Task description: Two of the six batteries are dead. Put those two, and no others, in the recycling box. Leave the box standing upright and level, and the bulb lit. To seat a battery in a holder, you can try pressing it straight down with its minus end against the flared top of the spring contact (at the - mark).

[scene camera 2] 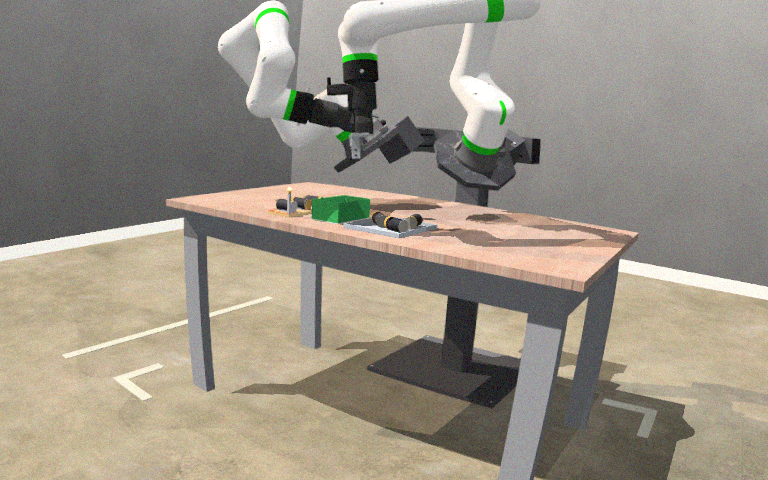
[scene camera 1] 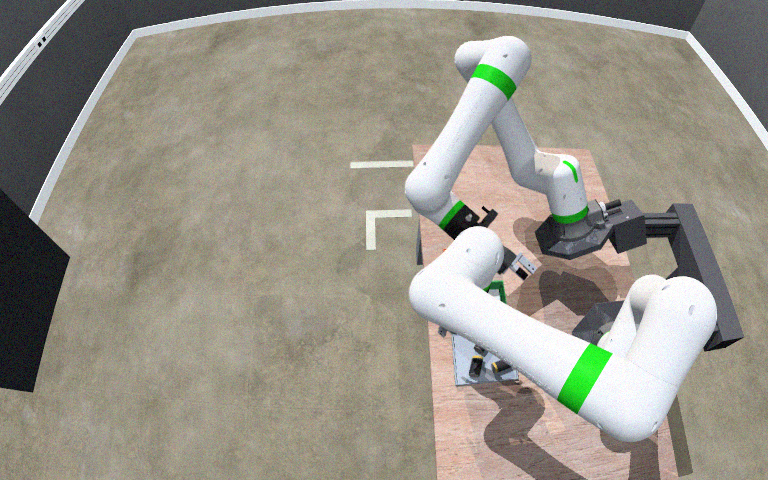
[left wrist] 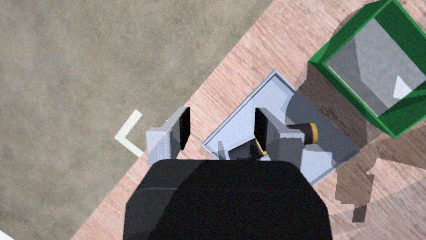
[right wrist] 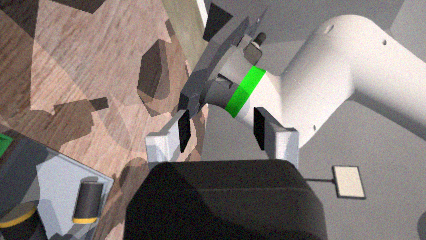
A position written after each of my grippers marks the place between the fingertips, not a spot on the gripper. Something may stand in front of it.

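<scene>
A grey tray appears at (scene camera 1: pixel 463 350), (scene camera 2: pixel 367 225) and (left wrist: pixel 275 93). A green recycling box (scene camera 2: pixel 336 213) is visible. My left gripper is at (scene camera 2: pixel 355 159) and (left wrist: pixel 222 120); my right gripper is at (scene camera 2: pixel 375 125) and (right wrist: pixel 221 121).
</scene>
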